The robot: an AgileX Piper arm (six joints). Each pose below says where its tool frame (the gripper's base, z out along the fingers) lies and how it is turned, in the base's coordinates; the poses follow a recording.
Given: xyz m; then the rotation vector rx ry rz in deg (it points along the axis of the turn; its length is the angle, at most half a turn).
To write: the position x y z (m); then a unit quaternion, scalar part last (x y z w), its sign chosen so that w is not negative. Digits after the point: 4 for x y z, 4 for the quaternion.
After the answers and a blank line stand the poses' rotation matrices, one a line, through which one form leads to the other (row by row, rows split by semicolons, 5 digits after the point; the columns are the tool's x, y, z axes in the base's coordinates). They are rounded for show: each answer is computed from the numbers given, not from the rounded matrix.
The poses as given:
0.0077 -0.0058 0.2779 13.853 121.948 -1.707
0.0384 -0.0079 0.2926 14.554 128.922 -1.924
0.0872 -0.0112 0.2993 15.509 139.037 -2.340
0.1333 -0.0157 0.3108 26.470 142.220 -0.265
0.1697 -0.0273 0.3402 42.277 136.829 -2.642
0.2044 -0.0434 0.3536 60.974 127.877 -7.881
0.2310 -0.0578 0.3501 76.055 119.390 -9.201
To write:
0.0077 -0.0058 0.2779 0.0991 0.8721 -0.0122 0.4791
0.0384 -0.0079 0.2926 0.1016 0.8996 -0.0134 0.4246
0.0872 -0.0112 0.2993 0.1041 0.9335 -0.0157 0.3427
0.1333 -0.0157 0.3108 0.1743 0.9367 -0.0017 0.3035
0.1697 -0.0273 0.3402 0.2801 0.9065 -0.0175 0.3154
0.2044 -0.0434 0.3536 0.4062 0.8519 -0.0525 0.3265
0.2310 -0.0578 0.3501 0.5067 0.7954 -0.0613 0.3268

-0.52126 0.18447 0.83322; 0.16108 0.98007 -0.11622; -0.83806 0.07364 -0.54059
-0.61888 0.19411 0.76112; 0.17132 0.97901 -0.11039; -0.76657 0.06208 -0.63915
-0.74345 0.20519 0.63654; 0.18365 0.97782 -0.10070; -0.64309 0.04203 -0.76464
-0.75497 0.32769 0.56802; 0.32557 0.93920 -0.10910; -0.56923 0.10256 -0.81575
-0.64420 0.51887 0.56195; 0.49679 0.84248 -0.20839; -0.58156 0.14492 -0.80049
-0.45685 0.72630 0.51359; 0.65774 0.66452 -0.35467; -0.59889 0.17578 -0.78130
-0.27294 0.84617 0.45771; 0.76605 0.47897 -0.42867; -0.58195 0.23363 -0.77894

